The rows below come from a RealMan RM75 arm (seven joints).
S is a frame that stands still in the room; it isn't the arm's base.
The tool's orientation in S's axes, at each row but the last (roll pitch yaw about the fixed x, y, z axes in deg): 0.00, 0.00, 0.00; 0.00, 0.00, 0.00; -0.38, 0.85, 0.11; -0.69, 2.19, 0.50; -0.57, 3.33, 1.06; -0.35, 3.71, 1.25
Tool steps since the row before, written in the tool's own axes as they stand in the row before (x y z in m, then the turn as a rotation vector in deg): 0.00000, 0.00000, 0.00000, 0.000, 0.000, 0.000; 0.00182, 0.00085, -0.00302, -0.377, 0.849, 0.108; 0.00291, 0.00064, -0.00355, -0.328, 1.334, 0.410; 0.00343, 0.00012, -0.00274, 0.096, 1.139, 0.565; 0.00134, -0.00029, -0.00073, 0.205, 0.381, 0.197; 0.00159, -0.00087, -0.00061, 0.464, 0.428, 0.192
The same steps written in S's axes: 0.00000, 0.00000, 0.00000, 0.000, 0.000, 0.000; 0.00182, 0.00085, -0.00302, -0.377, 0.849, 0.108; 0.00286, 0.00062, -0.00360, -0.325, 1.336, 0.406; 0.00332, 0.00012, -0.00287, 0.107, 1.147, 0.547; 0.00130, -0.00027, -0.00080, 0.209, 0.387, 0.181; 0.00157, -0.00084, -0.00071, 0.466, 0.439, 0.159
